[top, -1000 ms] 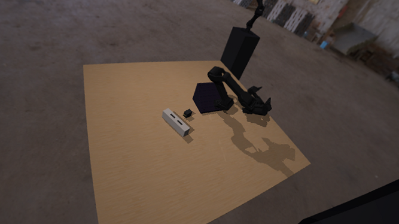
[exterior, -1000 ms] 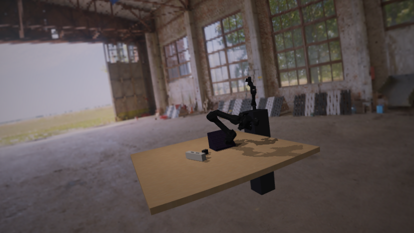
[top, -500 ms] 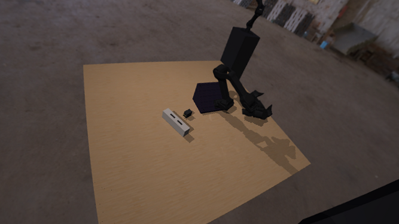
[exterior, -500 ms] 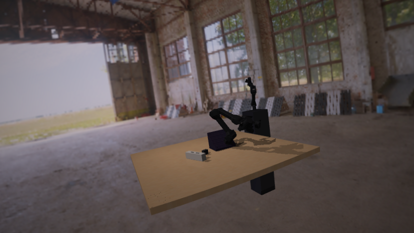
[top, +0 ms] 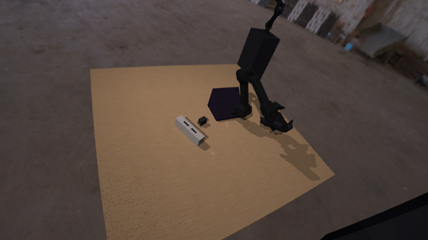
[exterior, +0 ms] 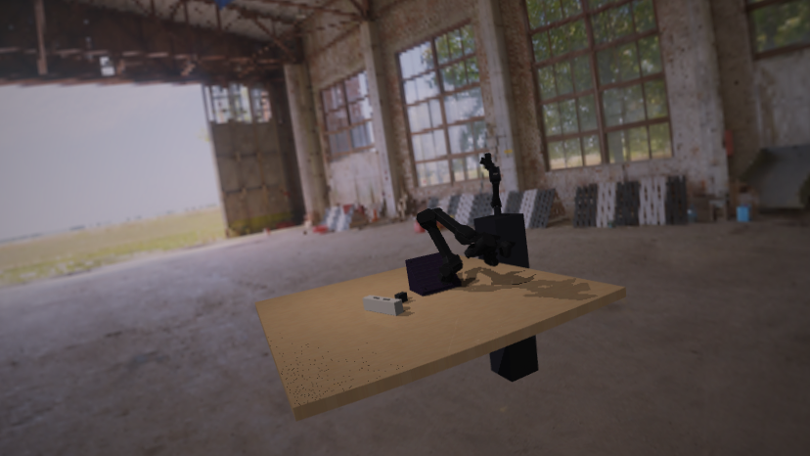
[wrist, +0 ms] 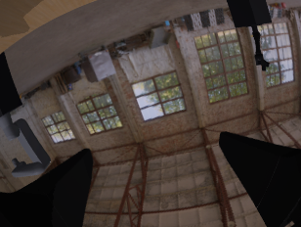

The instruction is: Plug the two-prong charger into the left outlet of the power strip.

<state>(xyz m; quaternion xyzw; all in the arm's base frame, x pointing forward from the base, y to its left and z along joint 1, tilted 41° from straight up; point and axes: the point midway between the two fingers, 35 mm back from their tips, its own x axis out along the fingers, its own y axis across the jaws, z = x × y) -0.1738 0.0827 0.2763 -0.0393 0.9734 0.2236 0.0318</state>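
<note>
Right now my gripper tip is 47 cm short of the two-prong charger, 22 cm to the left of it and 19 cm above it.
</note>
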